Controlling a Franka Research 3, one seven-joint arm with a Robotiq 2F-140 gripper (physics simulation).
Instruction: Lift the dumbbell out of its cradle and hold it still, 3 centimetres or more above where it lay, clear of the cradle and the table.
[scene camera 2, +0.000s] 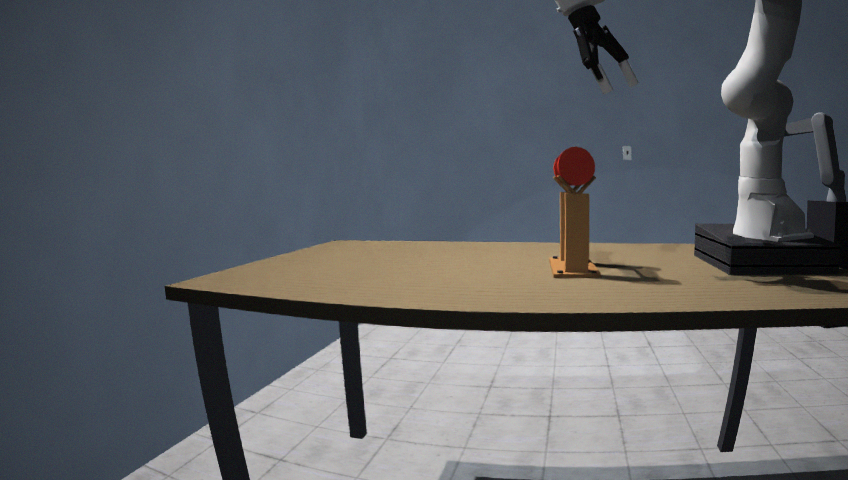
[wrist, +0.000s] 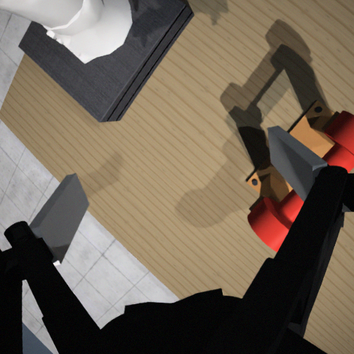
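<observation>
The red dumbbell (scene camera 2: 575, 166) (wrist: 270, 222) lies level in the forked tops of the orange cradle (scene camera 2: 577, 231) (wrist: 312, 137). In the scene view it shows end-on, with its round end facing the camera. My gripper (scene camera 2: 620, 86) (wrist: 173, 167) is open wide and empty. It is tilted and hangs above the dumbbell, a little to its right in the scene view, apart from dumbbell and cradle. In the wrist view the dumbbell is at the right edge, and the right finger hides part of its handle and part of the cradle.
The cradle stands on the wooden table (scene camera 2: 416, 273) (wrist: 150, 175). The arm's dark base block (scene camera 2: 767, 249) (wrist: 100, 95) stands to the right in the scene view and at the upper left in the wrist view. A blue wall (scene camera 2: 238, 118) is behind the table.
</observation>
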